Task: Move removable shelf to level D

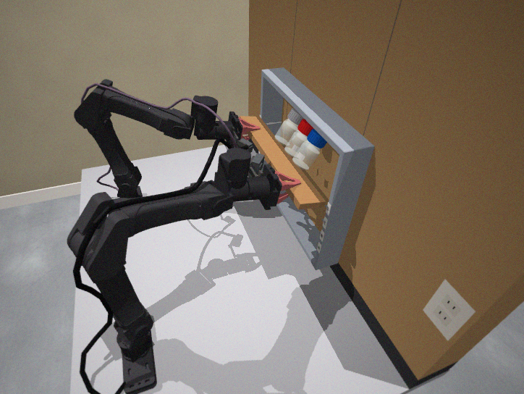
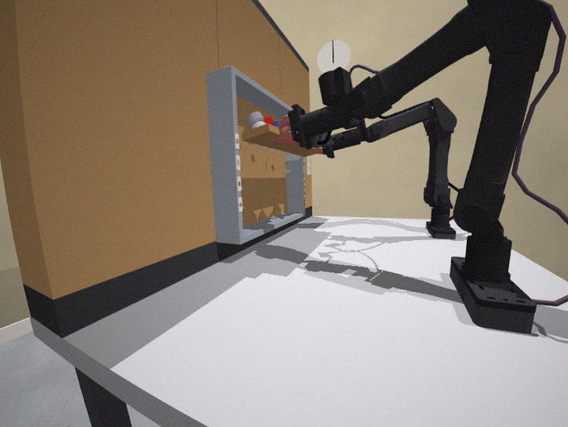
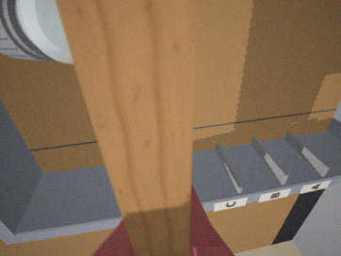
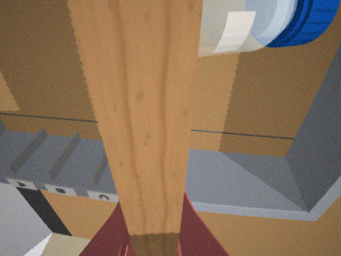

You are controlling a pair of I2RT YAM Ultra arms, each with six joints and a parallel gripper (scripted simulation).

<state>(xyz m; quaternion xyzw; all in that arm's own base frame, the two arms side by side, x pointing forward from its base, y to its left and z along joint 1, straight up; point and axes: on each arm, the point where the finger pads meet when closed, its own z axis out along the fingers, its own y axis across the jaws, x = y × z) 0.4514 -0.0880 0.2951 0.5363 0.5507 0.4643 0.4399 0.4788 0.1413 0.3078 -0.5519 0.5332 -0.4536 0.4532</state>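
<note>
My left hand is 8 cm to the left of the grey-capped bottle, 8 cm short of it and 4 cm below it. From my left hand the other things lie so: wooden shelf: 15 cm to the right, 1 cm ahead; grey wall rack: 14 cm to the right, 10 cm ahead, 6 cm below; red-capped bottle: 15 cm to the right, 9 cm ahead, 4 cm above.
The blue-capped bottle is 70 mm ahead of my right hand, 90 mm to the left of it and 40 mm above it. Also, from my right hand: wooden shelf 10 mm behind, 150 mm to the left; grey wall rack 80 mm ahead, 150 mm to the left, 60 mm below; red-capped bottle 70 mm ahead, 150 mm to the left, 40 mm above.
</note>
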